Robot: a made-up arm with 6 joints.
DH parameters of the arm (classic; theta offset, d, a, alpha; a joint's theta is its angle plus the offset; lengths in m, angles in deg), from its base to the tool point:
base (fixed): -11.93 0 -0.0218 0
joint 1: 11.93 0.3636 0.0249 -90
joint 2: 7.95 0 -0.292 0
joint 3: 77.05 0.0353 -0.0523 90
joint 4: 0 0.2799 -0.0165 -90
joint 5: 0 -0.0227 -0.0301 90
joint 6: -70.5 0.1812 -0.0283 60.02
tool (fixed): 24.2 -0.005 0 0
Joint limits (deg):
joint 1: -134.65..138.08
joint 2: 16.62..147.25
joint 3: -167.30..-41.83
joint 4: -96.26..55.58
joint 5: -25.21..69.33
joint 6: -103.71..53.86
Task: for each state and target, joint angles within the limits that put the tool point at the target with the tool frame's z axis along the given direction. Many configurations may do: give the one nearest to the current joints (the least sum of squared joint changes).
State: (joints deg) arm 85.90 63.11 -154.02 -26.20 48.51 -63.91
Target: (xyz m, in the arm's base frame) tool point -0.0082 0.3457 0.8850 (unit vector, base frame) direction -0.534 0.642 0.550
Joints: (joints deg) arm 83.05 78.62 -117.39 -0.74 50.37 -64.05
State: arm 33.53 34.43 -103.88 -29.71 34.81 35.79
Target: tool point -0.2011 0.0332 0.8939 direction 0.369 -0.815 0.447
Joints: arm 0.22 16.62 -102.65 2.15 64.35 53.83
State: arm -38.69 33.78 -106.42 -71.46 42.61 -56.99
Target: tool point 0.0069 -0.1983 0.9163 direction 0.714 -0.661 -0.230
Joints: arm -60.37 60.79 -102.77 -52.67 52.41 -96.02
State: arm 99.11 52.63 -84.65 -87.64 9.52 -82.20
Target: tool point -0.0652 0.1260 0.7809 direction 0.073 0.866 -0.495
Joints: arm 86.11 16.73 -41.96 -96.26 1.23 -103.47
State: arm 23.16 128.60 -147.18 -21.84 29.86 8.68
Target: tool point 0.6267 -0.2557 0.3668 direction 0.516 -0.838 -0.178
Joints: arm -25.52 147.25 -132.51 3.84 53.72 18.66
